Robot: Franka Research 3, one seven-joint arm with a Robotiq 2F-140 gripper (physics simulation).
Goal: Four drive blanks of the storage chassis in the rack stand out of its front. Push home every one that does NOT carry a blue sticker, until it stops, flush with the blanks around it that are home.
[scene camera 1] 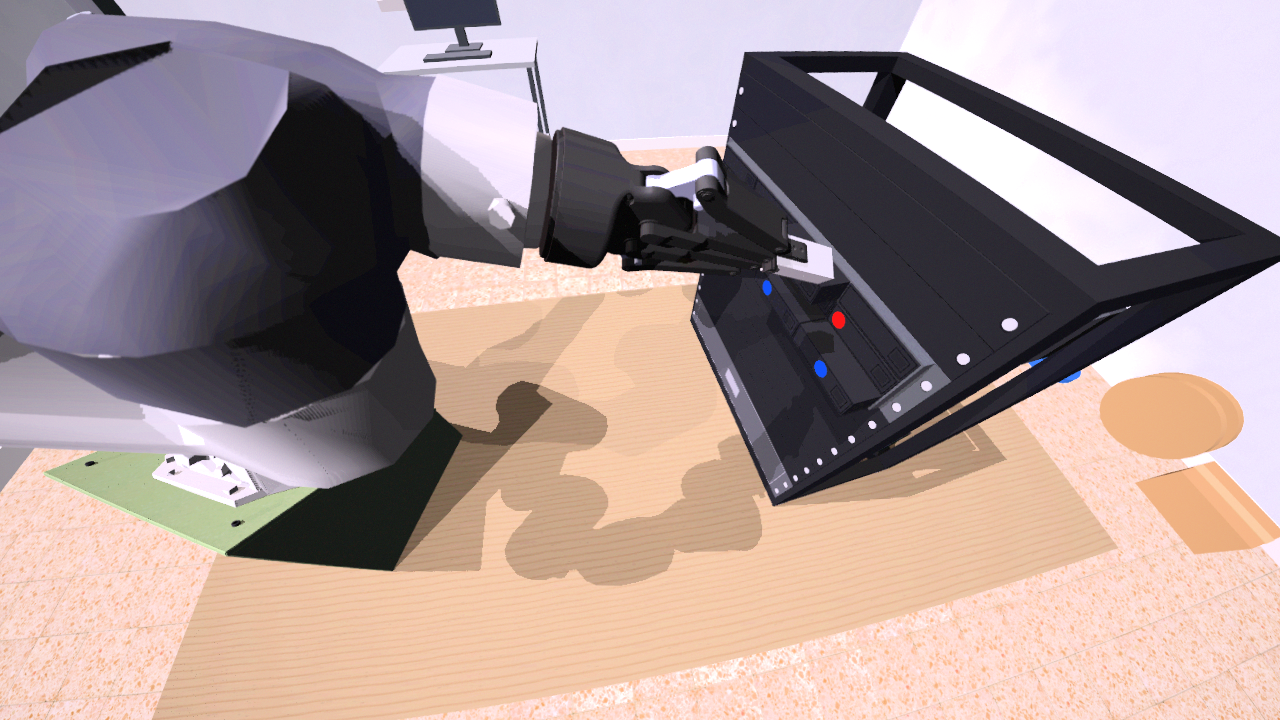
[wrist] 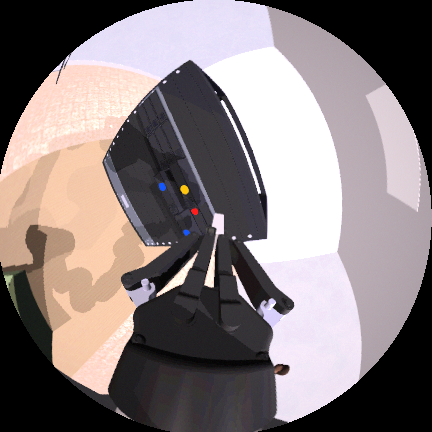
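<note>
The storage chassis is in the black rack (scene camera 1: 895, 205) (wrist: 215, 130). A blank with a yellow sticker (wrist: 184, 189) shows in the wrist view; the gripper hides that sticker in the scene view, where a dark block side (scene camera 1: 825, 291) stands out below the fingertips. A red sticker (scene camera 1: 838, 319) (wrist: 194, 211) is beside it; its blank looks about level with its neighbours. One blue sticker (scene camera 1: 767, 287) (wrist: 162, 186) and another blue sticker (scene camera 1: 820, 368) (wrist: 186, 232) are in the lower row, on blanks standing out. My gripper (scene camera 1: 819, 262) (wrist: 217, 220) is shut and empty, close before the upper row; contact is unclear.
The rack's wide dark panel (scene camera 1: 859, 188) slopes above the chassis, with a grey rail (scene camera 1: 904, 344) between. Below is a dark lower panel with a pale label (scene camera 1: 732, 383). A desk with a monitor (scene camera 1: 454, 12) is behind; a round orange-brown object (scene camera 1: 1163, 414) is right of the rack.
</note>
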